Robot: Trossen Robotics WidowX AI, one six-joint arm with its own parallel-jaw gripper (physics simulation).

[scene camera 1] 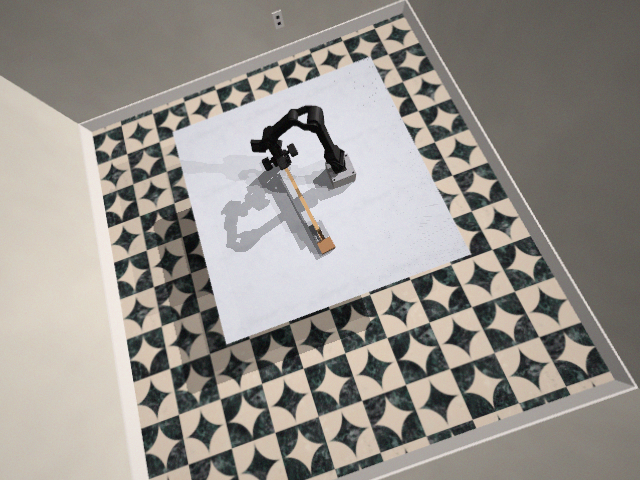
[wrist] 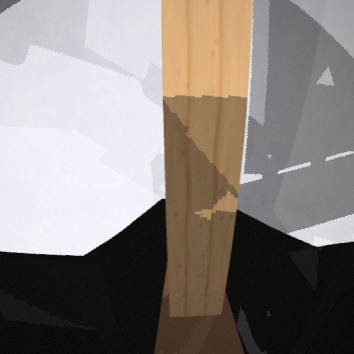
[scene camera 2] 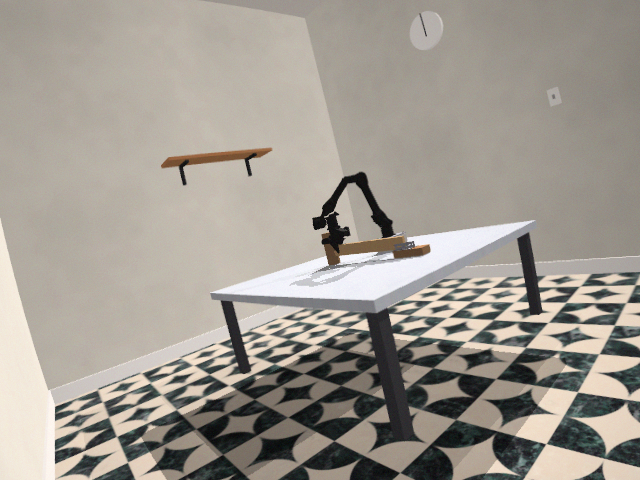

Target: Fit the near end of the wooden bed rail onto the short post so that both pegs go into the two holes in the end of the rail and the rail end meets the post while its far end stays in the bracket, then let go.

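Where they show: gripper, fingertip midpoint: point(wrist: 187, 206) point(scene camera 2: 339, 252); arm's base, origin of the base link: point(scene camera 1: 338, 166) point(scene camera 2: 388, 236).
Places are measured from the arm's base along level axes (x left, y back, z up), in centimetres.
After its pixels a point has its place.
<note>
The wooden bed rail point(scene camera 1: 303, 201) {x 12.3, y -23.5, z 1.9 cm} point(scene camera 2: 369, 245) {x 8.7, y -24.9, z -0.4 cm} point(wrist: 205, 150) {x -9.3, y -26.6, z 2.3 cm} runs from my gripper to the metal bracket point(scene camera 1: 320, 235) {x 30.4, y -21.2, z -4.5 cm} point(scene camera 2: 404, 245) {x 29.0, y -22.2, z -2.8 cm}, where its far end sits. My gripper point(scene camera 1: 282, 161) {x -13.2, y -26.9, z -2.1 cm} point(scene camera 2: 337, 248) {x -13.2, y -26.9, z -2.1 cm} point(wrist: 187, 206) {x -13.2, y -26.9, z -2.1 cm} is shut on the rail close to its near end, with a black finger on each side. The short post point(scene camera 2: 332, 256) {x -16.4, y -30.1, z -3.2 cm} point(wrist: 200, 337) {x -16.3, y -27.8, z 2.5 cm} stands upright at that near end. In the wrist view the rail's end edge borders the darker brown post. The pegs and holes are hidden, and I cannot tell whether a gap is left between rail and post.
The bracket is on an orange-brown wooden block point(scene camera 1: 325, 245) {x 36.3, y -20.5, z -4.4 cm} point(scene camera 2: 419, 251) {x 38.1, y -23.7, z -6.1 cm} on the white table point(scene camera 1: 413, 206) {x 31.7, y 30.0, z -8.0 cm} point(scene camera 2: 289, 289) {x 7.2, y -75.6, z -8.0 cm}. The arm's grey base point(scene camera 1: 342, 179) {x 7.2, y -0.6, z -0.5 cm} is bolted to the table, to the right of the rail in the first scene view. Shadows fall left of the rail.
</note>
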